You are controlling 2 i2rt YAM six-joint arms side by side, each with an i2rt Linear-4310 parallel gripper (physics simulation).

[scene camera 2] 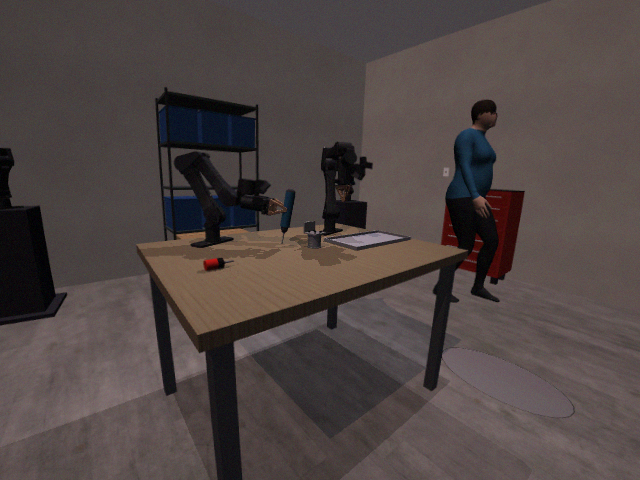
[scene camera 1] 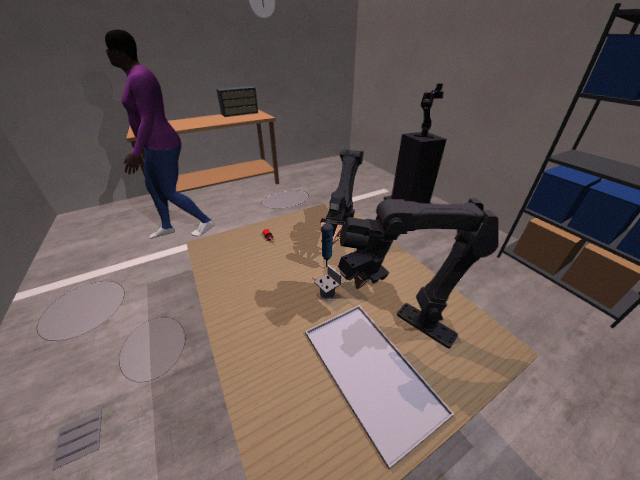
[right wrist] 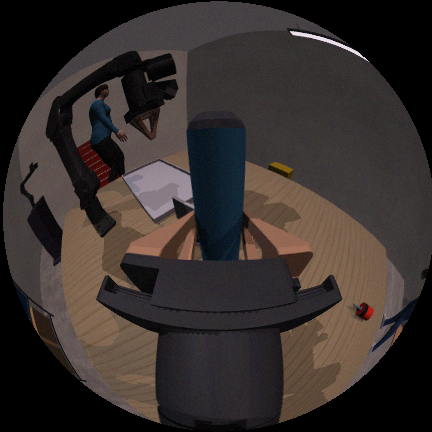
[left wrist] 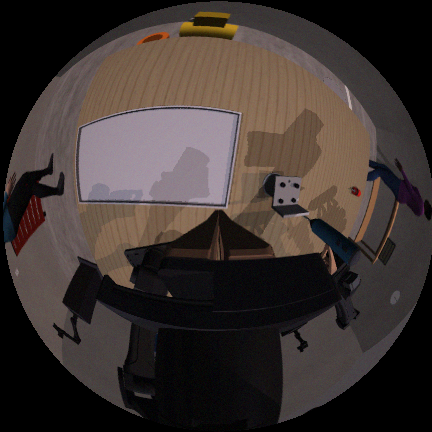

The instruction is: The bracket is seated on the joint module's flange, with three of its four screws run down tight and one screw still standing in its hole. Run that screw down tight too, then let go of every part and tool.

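Frame: origin at the left arm's base, x ahead, y left, z up, level; millimetres.
Seen in the pictures: left gripper, fingertip midpoint: [scene camera 2: 343,201] [scene camera 1: 357,288] [right wrist: 152,138] [left wrist: 218,215]; right gripper, fingertip midpoint: [scene camera 2: 288,209] [scene camera 1: 327,242] [right wrist: 218,215] [left wrist: 333,238]; left arm's base, origin of the base link: [scene camera 2: 329,232] [scene camera 1: 426,325] [right wrist: 98,218] [left wrist: 155,254]; right arm's base, origin of the base link: [scene camera 2: 213,242].
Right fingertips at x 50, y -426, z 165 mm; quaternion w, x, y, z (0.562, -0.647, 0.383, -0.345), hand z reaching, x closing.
Offsets run from my right fingertips to a thing's top centre.
The bracket [scene camera 1: 326,283] [left wrist: 287,195] sits on the round joint module {dx +85, dy +82, dz -101 mm} [scene camera 1: 327,293] [scene camera 2: 313,241] [left wrist: 268,184], its upright plate standing at one edge. Four dark screw heads show in its flat plate in the left wrist view; I cannot tell which one stands higher. My right gripper [scene camera 2: 283,207] [right wrist: 218,215] is shut on the handle of the blue screwdriver {dx -5, dy -4, dz +88 mm} [scene camera 1: 326,241] [scene camera 2: 287,209] [left wrist: 332,237] [right wrist: 217,180] and holds it nearly upright, tip down, beside the module and apart from it. My left gripper [scene camera 2: 343,198] [left wrist: 218,215] [right wrist: 152,138] is shut and empty, above the table beside the bracket.
A red screwdriver {dx +18, dy -370, dz -131 mm} [scene camera 1: 266,234] [scene camera 2: 212,264] [left wrist: 355,191] [right wrist: 366,311] lies on the table. A shallow white tray {dx +216, dy +380, dz -149 mm} [scene camera 1: 382,392] [scene camera 2: 368,239] [left wrist: 130,150] [right wrist: 155,185] lies near the module. A shelf rack and two people stand beyond the table.
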